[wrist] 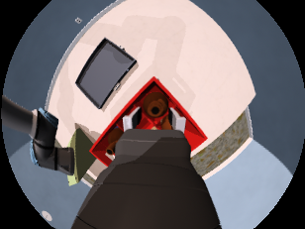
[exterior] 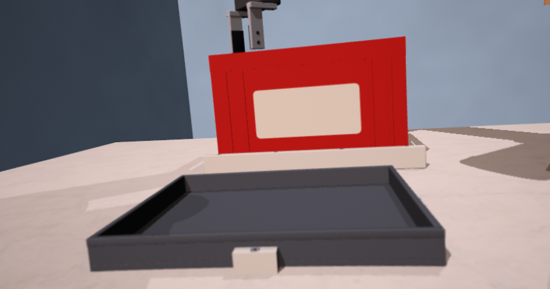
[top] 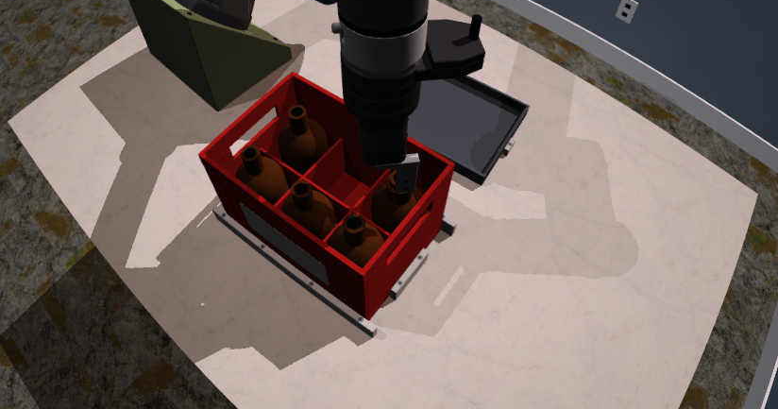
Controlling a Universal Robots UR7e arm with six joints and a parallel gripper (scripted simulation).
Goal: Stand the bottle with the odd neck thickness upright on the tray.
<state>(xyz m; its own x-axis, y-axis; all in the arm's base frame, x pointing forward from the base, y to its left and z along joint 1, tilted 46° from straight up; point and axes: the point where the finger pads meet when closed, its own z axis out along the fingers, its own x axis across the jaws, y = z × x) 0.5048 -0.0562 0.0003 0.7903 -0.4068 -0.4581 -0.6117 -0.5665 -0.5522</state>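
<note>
Right now my hand is 11 cm above the bottle. From my hand the other things lie so: dark grey tray: 24 cm to the left, 19 cm below, 10 cm behind; red crate: 11 cm below, 8 cm behind, 5 cm to the right.
</note>
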